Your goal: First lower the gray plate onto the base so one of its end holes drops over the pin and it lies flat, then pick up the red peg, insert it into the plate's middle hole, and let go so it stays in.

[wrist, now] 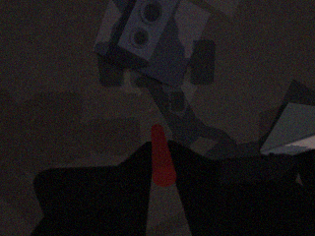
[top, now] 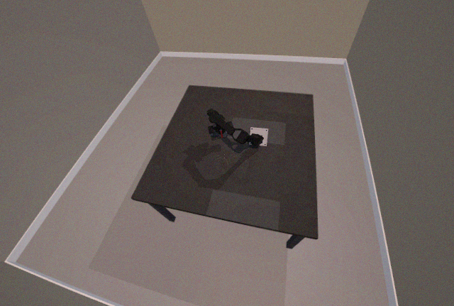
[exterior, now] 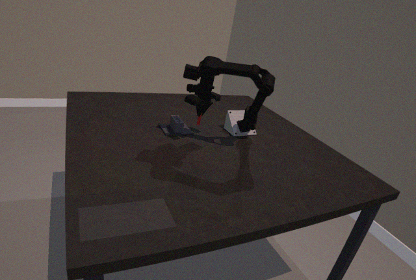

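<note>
Right now my gripper tip is 120 mm to the left of the gray plate, 70 mm above it and 50 mm short of it. Round my gripper tip: flat gray base 110 mm below, 100 mm to the right, 50 mm ahead; red peg right at my gripper tip.
</note>
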